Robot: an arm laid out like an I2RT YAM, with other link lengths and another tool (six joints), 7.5 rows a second.
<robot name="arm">
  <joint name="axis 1" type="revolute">
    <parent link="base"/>
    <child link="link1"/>
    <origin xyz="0 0 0.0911" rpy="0 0 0"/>
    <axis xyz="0 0 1"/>
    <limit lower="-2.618" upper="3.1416"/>
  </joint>
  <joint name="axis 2" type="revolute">
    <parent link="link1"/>
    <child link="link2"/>
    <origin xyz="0.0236 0.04 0.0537" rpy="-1.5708 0 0"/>
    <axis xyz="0 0 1"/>
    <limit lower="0" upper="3.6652"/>
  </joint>
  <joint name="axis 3" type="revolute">
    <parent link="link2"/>
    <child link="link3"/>
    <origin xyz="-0.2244 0 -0.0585" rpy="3.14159 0 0"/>
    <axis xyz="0 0 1"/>
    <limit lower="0" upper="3.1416"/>
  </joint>
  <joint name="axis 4" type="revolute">
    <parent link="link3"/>
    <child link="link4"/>
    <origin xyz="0.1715 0.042 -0.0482" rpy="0 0 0"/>
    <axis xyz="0 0 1"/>
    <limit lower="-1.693" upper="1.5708"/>
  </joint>
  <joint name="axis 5" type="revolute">
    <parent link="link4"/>
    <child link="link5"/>
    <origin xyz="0.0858 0.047 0.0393" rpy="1.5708 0 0"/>
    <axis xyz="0 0 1"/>
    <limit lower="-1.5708" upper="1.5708"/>
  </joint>
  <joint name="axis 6" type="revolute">
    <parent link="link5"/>
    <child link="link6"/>
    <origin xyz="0.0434 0 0.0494" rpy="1.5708 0 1.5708"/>
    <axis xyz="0 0 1"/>
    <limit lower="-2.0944" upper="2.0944"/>
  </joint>
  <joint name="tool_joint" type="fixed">
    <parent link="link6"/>
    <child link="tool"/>
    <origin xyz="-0.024 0.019 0.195" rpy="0.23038 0 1.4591"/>
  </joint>
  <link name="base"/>
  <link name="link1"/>
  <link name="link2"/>
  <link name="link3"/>
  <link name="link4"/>
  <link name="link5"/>
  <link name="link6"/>
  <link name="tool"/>
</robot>
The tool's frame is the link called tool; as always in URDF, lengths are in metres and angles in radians.
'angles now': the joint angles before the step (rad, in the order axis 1, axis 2, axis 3, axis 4, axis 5, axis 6). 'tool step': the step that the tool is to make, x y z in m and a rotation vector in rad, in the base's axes. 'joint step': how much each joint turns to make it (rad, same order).
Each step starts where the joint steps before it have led.
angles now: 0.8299, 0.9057, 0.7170, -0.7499, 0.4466, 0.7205
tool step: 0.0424, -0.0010, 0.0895, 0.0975, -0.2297, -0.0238
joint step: -0.1101, -0.0946, 0.1494, 0.0488, 0.0046, -0.1384
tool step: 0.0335, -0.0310, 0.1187, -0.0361, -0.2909, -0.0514
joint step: -0.1199, -0.0288, 0.2324, 0.0565, 0.0371, -0.2402
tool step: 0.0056, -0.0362, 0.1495, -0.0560, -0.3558, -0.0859
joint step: -0.0583, 0.0176, 0.2490, 0.1724, 0.0583, -0.2684
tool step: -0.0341, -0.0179, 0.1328, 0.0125, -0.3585, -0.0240
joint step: 0.0007, 0.0060, 0.1184, 0.3049, -0.0251, -0.2016
